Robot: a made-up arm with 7 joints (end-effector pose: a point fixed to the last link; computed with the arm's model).
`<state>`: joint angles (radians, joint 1 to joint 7).
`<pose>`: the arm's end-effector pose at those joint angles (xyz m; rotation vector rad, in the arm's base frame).
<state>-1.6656 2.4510 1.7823 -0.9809 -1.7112 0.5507 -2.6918</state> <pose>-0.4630 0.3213 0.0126 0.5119 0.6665 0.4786</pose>
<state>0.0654 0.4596 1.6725 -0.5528 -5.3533 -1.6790 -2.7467</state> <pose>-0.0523 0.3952 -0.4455 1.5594 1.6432 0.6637</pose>
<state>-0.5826 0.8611 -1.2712 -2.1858 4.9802 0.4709 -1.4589</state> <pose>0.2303 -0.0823 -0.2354 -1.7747 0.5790 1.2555</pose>
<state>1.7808 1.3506 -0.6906 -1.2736 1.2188 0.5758 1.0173</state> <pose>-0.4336 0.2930 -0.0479 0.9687 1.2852 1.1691</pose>
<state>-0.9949 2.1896 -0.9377 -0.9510 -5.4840 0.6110 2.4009</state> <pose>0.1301 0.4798 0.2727 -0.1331 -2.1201 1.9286</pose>
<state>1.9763 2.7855 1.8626 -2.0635 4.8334 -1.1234 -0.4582</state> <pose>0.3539 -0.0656 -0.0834 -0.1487 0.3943 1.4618</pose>
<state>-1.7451 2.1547 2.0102 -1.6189 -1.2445 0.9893 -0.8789</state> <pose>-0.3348 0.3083 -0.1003 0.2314 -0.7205 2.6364</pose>
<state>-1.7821 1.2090 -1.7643 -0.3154 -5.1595 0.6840 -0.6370</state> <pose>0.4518 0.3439 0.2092 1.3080 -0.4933 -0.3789</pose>
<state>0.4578 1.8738 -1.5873 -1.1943 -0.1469 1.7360 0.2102</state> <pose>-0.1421 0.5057 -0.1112 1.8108 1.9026 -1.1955</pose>
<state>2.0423 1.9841 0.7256 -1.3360 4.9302 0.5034 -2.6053</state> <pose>0.1008 0.4816 -0.1550 0.3175 -0.9294 0.5036</pose>
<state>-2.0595 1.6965 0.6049 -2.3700 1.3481 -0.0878 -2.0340</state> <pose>-0.2043 0.1028 0.1816 -1.4023 0.6833 -0.6951</pose>
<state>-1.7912 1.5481 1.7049 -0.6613 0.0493 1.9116 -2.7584</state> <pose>0.0379 0.5604 0.1860 1.3205 -1.6367 -1.1183</pose>
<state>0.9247 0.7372 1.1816 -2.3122 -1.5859 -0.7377 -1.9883</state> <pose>0.0331 0.3054 0.0000 -0.7374 -1.1649 1.2501</pose>
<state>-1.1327 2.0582 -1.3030 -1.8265 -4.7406 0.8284 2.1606</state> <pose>0.2825 0.3072 0.0717 -0.3638 -0.6463 1.8404</pose>
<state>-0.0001 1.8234 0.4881 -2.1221 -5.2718 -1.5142 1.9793</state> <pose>0.2650 0.1491 0.1838 -2.2534 -0.7776 -1.2255</pose>
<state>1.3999 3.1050 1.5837 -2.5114 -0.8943 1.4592 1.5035</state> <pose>0.1764 -0.1802 -0.0299 -0.5220 -2.4178 -0.8876</pose>
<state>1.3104 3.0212 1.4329 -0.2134 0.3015 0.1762 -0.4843</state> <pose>0.5481 0.1577 0.2034 1.9583 -0.6783 -1.1599</pose>
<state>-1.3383 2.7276 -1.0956 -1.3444 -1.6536 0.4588 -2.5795</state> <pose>-0.0716 0.3983 0.3177 0.8102 -2.4634 0.1458</pose>
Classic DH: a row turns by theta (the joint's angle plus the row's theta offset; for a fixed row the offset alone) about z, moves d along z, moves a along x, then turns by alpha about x. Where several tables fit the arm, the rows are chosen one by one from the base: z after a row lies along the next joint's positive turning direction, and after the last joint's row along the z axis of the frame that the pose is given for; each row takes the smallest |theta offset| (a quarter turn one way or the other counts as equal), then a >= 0, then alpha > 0; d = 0 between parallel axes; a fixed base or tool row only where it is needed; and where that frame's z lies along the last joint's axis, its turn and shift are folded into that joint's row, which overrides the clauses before.
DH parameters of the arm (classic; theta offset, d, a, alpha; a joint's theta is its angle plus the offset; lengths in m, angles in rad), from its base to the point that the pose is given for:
base (fixed): 0 0 0 -1.2217
joint 1: 1.5708 0 0 1.5708
joint 2: 1.2217 0 0 -1.5708
joint 3: -1.5708 -0.312 0.035 -1.5708
joint 4: 0 0 -0.0351 1.5708
joint 5: 0 -0.2895 0 -1.5708
joint 6: 0 0 0 1.5708
joint 7: 0 0 0 0

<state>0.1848 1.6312 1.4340 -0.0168 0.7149 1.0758 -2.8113</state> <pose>-0.0300 0.5997 0.0436 0.7300 0.0216 -1.0588</pose>
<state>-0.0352 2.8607 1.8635 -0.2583 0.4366 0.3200 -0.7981</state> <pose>-0.0402 0.0979 0.5962 2.0765 -1.9749 0.1539</pose>
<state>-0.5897 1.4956 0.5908 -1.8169 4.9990 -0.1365 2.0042</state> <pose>0.1954 0.2400 0.2921 0.7625 -2.6029 -0.7327</pose>
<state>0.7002 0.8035 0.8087 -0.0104 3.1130 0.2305 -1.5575</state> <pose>-0.3463 0.3917 -0.2981 1.0395 -0.7685 1.9326</pose>
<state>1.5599 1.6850 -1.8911 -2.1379 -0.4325 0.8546 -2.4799</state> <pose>-0.3194 0.0773 0.1243 1.6427 0.8235 1.6800</pose>
